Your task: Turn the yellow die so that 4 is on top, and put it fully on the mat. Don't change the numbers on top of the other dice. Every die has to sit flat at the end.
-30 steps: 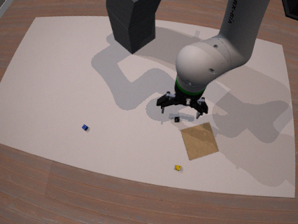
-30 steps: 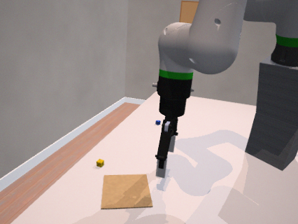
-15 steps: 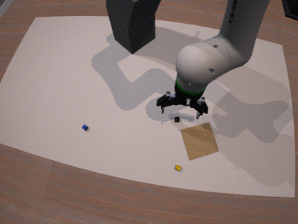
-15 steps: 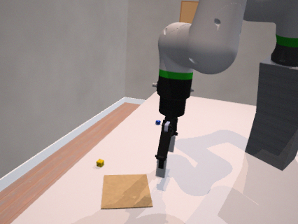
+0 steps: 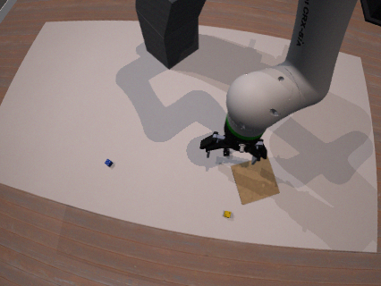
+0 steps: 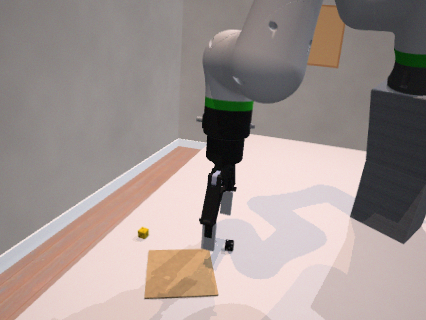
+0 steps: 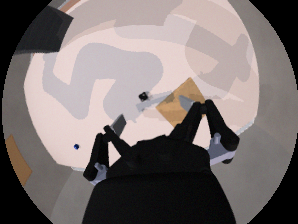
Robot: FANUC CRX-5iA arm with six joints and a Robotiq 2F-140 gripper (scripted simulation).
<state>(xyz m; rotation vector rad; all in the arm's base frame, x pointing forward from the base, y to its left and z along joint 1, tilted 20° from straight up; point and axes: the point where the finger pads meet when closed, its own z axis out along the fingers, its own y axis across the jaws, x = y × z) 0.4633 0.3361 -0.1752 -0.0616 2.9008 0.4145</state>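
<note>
My gripper is now 18 cm short of the yellow die, 3 cm to the right of it and 6 cm above it. Round my hand: black die (3 cm behind, 2 cm to the right, 6 cm below); blue die (11 cm ahead, 41 cm to the right, 6 cm below); brown mat (4 cm ahead, 10 cm to the left, 6 cm below).
</note>
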